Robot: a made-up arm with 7 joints.
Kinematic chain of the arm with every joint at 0, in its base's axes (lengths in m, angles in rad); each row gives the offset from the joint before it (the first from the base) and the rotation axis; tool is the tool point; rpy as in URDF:
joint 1: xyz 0 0 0.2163 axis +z
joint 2: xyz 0 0 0 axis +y
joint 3: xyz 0 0 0.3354 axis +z
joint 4: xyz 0.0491 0 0 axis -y
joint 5: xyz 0.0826 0 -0.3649 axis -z
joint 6: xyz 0 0 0 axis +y
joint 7: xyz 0.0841 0 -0.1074 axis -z
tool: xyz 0 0 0 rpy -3.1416 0 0
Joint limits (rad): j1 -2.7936..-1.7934 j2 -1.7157..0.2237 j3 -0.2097..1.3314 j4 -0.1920..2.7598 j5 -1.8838..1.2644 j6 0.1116..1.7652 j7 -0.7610..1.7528
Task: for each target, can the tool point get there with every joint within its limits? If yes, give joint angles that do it. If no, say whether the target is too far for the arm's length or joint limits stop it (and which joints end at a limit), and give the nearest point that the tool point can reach.
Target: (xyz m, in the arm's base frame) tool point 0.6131 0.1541 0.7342
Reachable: yes | joints -2.4471 -1.0549 0.9168 2.4592 0.8040 0.9986 -0.3365
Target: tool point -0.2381 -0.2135 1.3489
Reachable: no: too far | nearest point -0.1719 -0.1541 1.0338 | short by 0.327 m
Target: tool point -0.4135 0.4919 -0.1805
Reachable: no: joint limits stop it (at a limit: joint 1, joint 2, joint 3) | nearest point -0.2638 0.0776 0.1009 | short by 0.523 m
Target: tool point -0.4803 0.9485 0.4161
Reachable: no: too far | nearest point -0.0309 0.7221 0.4258 | short by 0.503 m
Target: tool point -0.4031 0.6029 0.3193
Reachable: no: joint limits stop it (at a limit: joint 1, joint 2, joint 3, joint 6) | nearest point -0.0648 0.6436 0.5131 | short by 0.392 m
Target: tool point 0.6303 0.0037 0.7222
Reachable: yes | joints -2.5576 -1.0073 1.2079 2.3273 -0.4584 0.8974 -0.4562
